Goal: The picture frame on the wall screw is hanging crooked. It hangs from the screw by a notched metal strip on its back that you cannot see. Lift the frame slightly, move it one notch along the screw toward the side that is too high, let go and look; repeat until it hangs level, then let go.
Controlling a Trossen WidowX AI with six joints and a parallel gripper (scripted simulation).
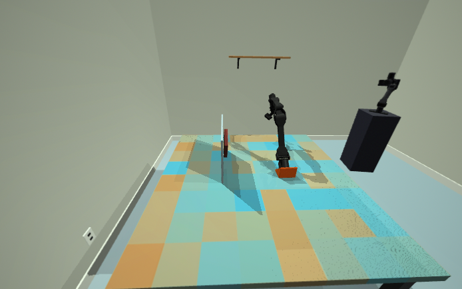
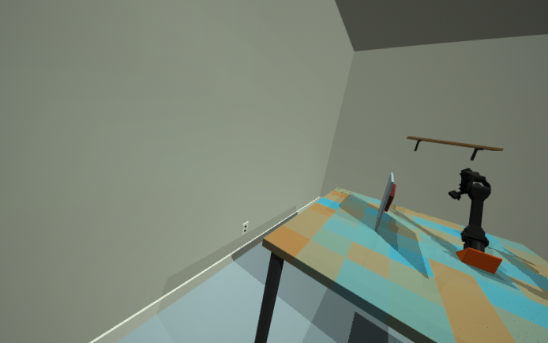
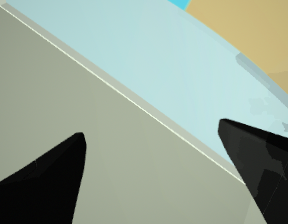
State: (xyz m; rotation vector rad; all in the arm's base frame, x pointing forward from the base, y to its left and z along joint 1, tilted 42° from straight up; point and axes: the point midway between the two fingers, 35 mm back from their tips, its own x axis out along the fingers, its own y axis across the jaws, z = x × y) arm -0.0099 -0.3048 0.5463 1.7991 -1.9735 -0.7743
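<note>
The picture frame is 42 cm ahead of my gripper tip, 53 cm to the left of it and 5 cm below it. The rest, counted from my gripper tip: wall panel 43 cm ahead, 54 cm to the left, 7 cm below.
</note>
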